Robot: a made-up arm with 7 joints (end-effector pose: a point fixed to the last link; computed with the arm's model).
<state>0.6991 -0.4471 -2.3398 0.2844 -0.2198 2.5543 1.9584</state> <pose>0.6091 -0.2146 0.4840 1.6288 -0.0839 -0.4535</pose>
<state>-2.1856 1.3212 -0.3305 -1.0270 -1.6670 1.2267 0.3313</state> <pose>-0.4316 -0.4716 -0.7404 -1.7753 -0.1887 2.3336</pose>
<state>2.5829 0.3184 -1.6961 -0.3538 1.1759 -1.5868 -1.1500</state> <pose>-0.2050 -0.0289 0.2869 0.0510 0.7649 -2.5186</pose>
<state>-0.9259 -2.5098 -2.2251 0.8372 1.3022 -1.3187 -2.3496</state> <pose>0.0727 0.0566 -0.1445 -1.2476 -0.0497 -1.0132</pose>
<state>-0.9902 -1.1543 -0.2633 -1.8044 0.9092 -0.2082 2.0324</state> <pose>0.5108 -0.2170 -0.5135 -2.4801 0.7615 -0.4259</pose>
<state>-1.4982 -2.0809 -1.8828 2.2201 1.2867 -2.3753 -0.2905</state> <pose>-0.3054 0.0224 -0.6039 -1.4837 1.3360 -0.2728</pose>
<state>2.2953 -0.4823 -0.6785 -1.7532 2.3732 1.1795 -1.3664</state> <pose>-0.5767 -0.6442 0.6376 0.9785 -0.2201 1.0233</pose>
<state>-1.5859 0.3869 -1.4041 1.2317 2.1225 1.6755 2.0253</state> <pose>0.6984 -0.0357 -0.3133 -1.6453 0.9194 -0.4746</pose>
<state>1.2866 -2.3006 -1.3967 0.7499 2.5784 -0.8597 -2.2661</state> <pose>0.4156 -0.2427 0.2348 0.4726 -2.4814 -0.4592</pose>
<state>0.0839 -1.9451 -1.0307 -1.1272 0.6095 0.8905 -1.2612</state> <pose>0.6509 -0.1891 0.3724 1.1357 0.8278 -0.5682</pose>
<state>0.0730 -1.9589 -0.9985 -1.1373 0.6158 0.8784 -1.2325</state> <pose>0.6571 -0.1969 0.3597 1.1742 0.8536 -0.5163</pose>
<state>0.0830 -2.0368 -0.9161 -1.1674 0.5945 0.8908 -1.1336</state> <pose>0.6640 -0.2147 0.3472 1.3311 0.8568 -0.3752</pose>
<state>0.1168 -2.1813 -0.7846 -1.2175 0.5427 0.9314 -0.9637</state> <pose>0.6702 -0.2396 0.3345 1.6031 0.8106 -0.1442</pose>
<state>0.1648 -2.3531 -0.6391 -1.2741 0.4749 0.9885 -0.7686</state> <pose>0.6730 -0.2615 0.3227 1.9059 0.7095 0.1139</pose>
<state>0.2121 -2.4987 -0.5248 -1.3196 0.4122 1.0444 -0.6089</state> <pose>0.6717 -0.2739 0.3168 2.1426 0.5933 0.3153</pose>
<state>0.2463 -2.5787 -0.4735 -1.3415 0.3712 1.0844 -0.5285</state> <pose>0.6670 -0.2775 0.3222 2.2547 0.5187 0.4065</pose>
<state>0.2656 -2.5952 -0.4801 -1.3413 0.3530 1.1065 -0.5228</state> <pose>0.6605 -0.2758 0.3378 2.2566 0.4985 0.4002</pose>
